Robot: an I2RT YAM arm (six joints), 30 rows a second.
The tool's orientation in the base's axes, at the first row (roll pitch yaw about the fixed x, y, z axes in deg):
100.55 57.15 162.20
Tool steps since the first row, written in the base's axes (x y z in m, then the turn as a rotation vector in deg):
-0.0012 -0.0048 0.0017 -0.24 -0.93 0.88
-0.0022 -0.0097 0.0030 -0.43 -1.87 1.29
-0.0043 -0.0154 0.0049 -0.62 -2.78 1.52
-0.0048 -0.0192 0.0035 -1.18 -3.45 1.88
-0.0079 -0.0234 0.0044 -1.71 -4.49 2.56
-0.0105 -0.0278 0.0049 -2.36 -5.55 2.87
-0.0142 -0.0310 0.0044 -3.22 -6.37 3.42
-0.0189 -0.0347 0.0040 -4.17 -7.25 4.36
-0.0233 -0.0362 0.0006 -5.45 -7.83 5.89
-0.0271 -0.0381 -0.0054 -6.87 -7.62 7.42
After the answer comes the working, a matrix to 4 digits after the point.
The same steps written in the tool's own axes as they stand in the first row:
-0.0016 -0.0003 -0.0050 -0.77 0.25 -1.02
-0.0030 -0.0009 -0.0099 -1.17 0.20 -1.98
-0.0044 -0.0008 -0.0161 -1.42 0.08 -2.90
-0.0036 -0.0028 -0.0196 -1.54 0.39 -3.78
-0.0035 -0.0019 -0.0248 -2.01 0.70 -5.01
-0.0033 -0.0016 -0.0299 -2.11 0.89 -6.27
-0.0015 -0.0005 -0.0343 -2.27 1.46 -7.44
0.0006 0.0011 -0.0397 -2.71 2.28 -8.74
0.0055 0.0019 -0.0427 -3.43 3.78 -9.98
0.0122 0.0007 -0.0454 -3.95 5.72 -10.58

The tool's axes in the first row as the columns of a matrix, in the base's axes (rounded; the answer above uses it unrounded):
-0.5165 -0.7304 0.4470
0.1658 0.4268 0.8890
-0.8401 0.5333 -0.0993

